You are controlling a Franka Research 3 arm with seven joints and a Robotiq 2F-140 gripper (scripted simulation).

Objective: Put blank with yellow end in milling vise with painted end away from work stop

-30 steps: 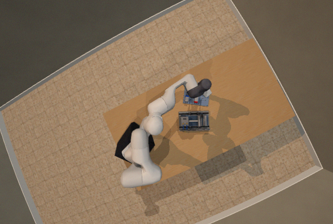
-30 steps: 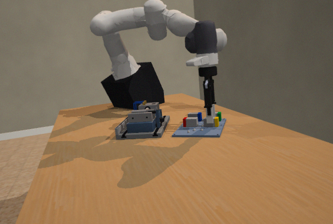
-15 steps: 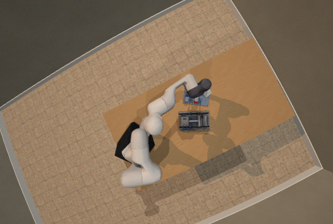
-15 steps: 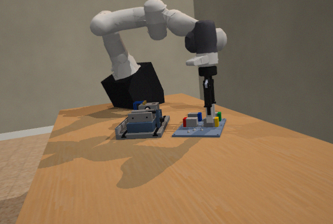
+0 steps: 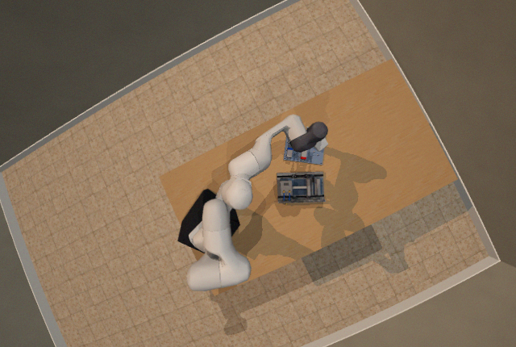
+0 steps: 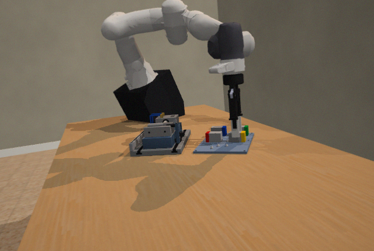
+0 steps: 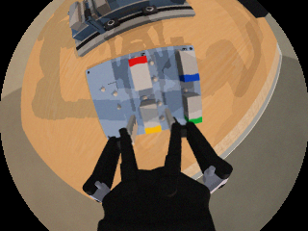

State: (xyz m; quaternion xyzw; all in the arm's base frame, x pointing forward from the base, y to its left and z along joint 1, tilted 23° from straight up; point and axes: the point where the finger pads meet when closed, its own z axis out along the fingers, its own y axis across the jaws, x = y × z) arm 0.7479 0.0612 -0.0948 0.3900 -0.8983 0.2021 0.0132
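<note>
The yellow-ended blank lies 4 cm below my hand. Round my hand: infeed plate 6 cm below, 3 cm to the right, 3 cm behind; red-ended blank 6 cm to the right, 6 cm behind, 4 cm below; green-ended blank 7 cm behind, 6 cm to the left, 4 cm below.
</note>
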